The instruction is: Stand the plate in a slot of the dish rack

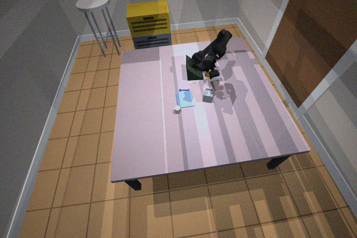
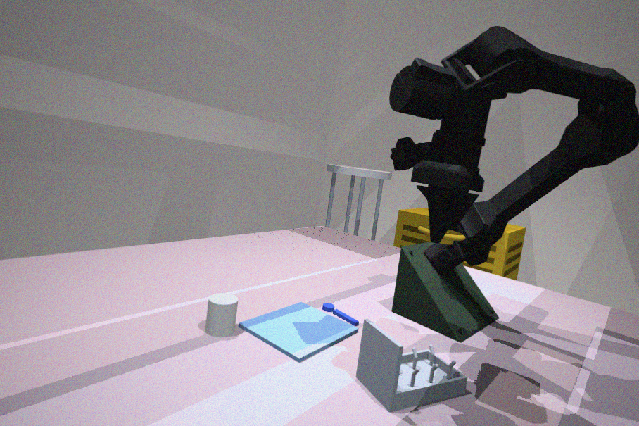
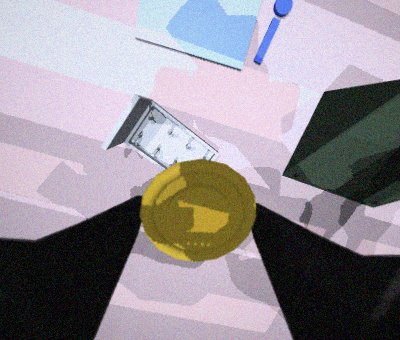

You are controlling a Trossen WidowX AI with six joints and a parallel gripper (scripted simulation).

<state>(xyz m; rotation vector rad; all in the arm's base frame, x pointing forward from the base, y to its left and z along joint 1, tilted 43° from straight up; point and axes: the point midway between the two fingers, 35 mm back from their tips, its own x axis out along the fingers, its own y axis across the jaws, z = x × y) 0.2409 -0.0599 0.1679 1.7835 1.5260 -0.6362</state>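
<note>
The grey dish rack is 40 mm ahead of my gripper tip and 170 mm below it. Also, from my gripper tip: light blue board 30 mm ahead, 190 mm to the right, 190 mm below; yellow plate 10 mm above; blue spoon 70 mm behind, 180 mm to the right, 190 mm below.
</note>
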